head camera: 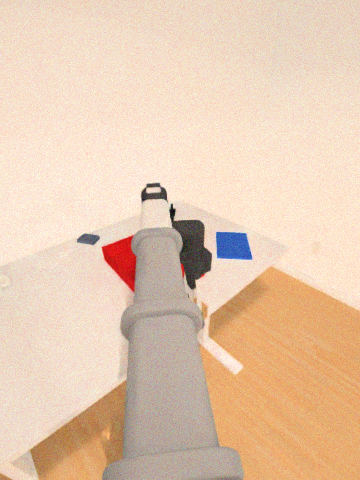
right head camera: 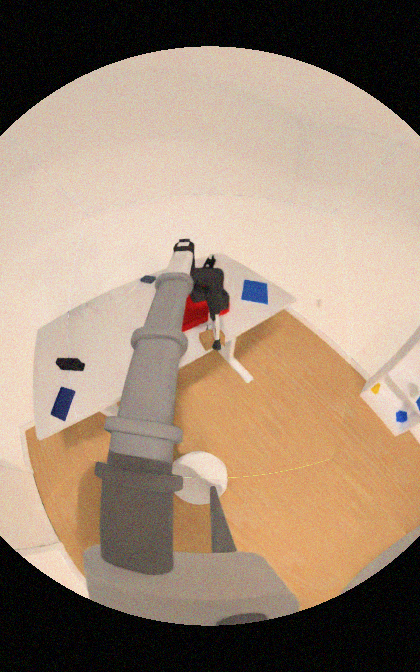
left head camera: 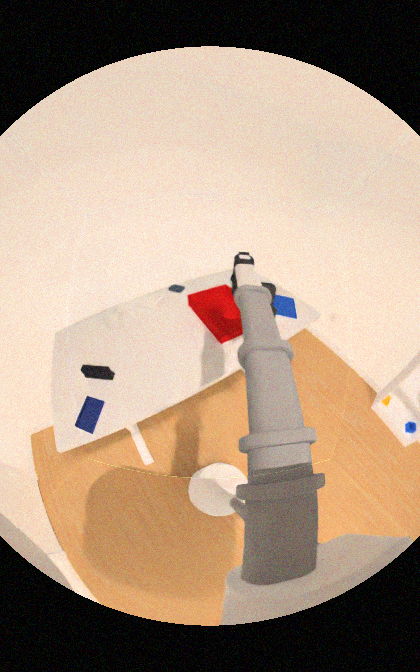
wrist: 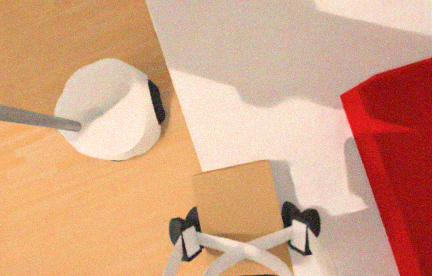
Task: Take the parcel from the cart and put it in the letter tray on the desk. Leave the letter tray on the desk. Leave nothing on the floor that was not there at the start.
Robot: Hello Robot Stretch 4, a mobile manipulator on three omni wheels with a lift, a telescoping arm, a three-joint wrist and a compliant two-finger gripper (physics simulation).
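Note:
The tan box-shaped parcel is held between the two black fingertips of my gripper, which is shut on it. In the wrist view it overlaps the front edge of the white desk; its height above the top is hard to tell. The red letter tray sits on the desk, to the right of the parcel in the wrist view, with a gap between them. My arm hides part of the tray in the head views. The cart cannot be made out.
A blue square lies on the desk beyond my gripper. A black item and a dark blue item lie toward the other end. A white round object is near my base. A white unit stands at right.

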